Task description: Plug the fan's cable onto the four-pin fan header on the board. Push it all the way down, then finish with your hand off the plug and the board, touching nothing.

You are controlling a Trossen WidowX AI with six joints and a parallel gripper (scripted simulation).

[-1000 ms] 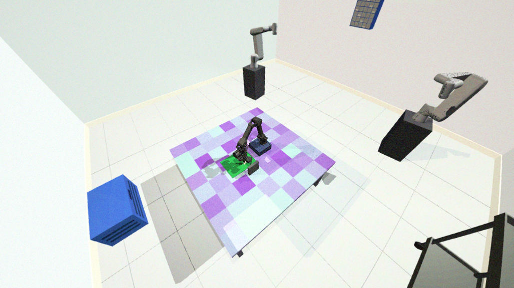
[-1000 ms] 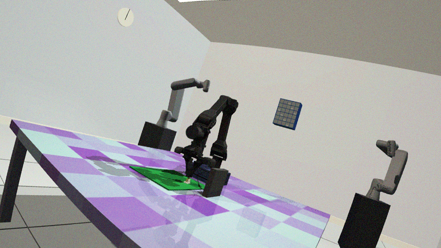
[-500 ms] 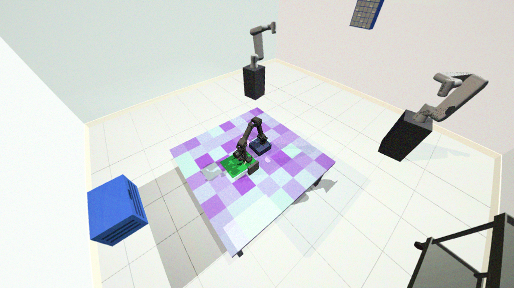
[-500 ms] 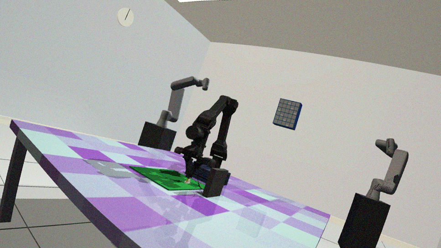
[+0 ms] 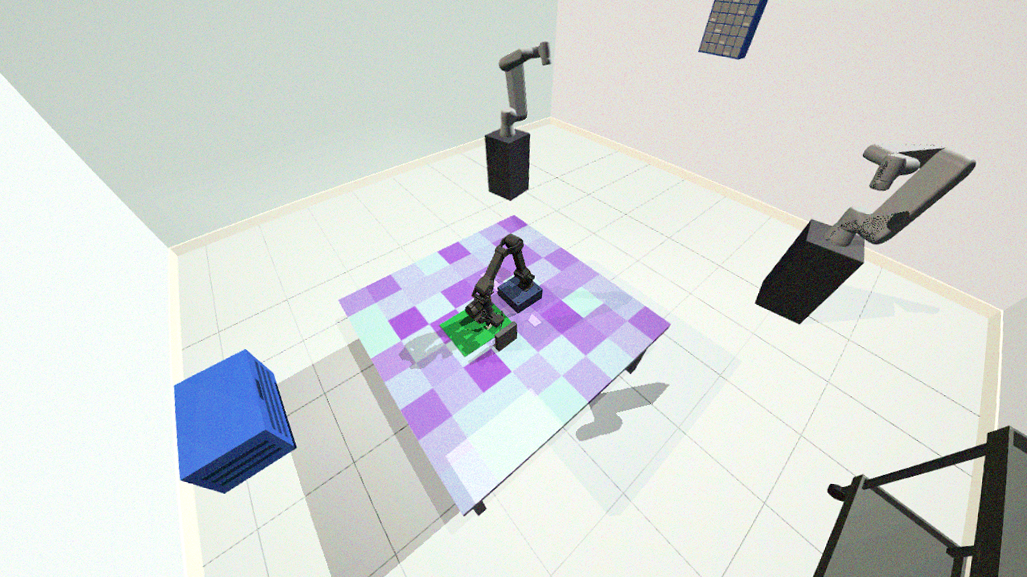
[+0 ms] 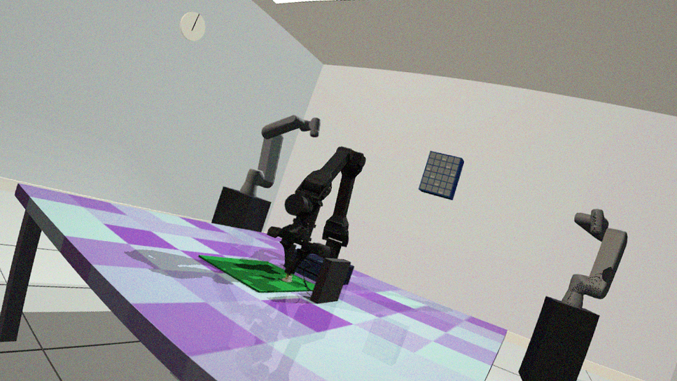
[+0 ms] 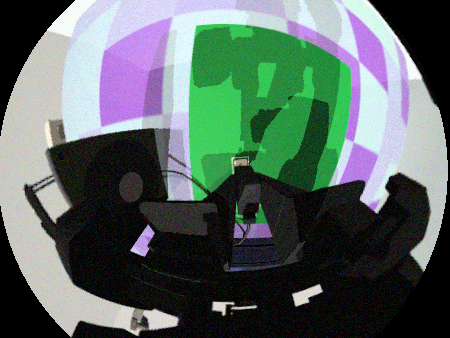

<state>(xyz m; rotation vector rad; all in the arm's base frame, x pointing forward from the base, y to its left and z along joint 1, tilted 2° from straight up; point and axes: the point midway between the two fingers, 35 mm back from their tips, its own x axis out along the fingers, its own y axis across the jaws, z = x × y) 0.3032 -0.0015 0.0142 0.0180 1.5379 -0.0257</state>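
My gripper tip is 4 cm above the cream four-pin header and 1 cm past it. From my gripper tip the other things lie so: black plug: 1 cm behind, 1 cm above; then green board: 6 cm to the right, 5 cm below, 3 cm ahead; then dark fan block: 13 cm to the left, 2 cm above, 1 cm ahead.
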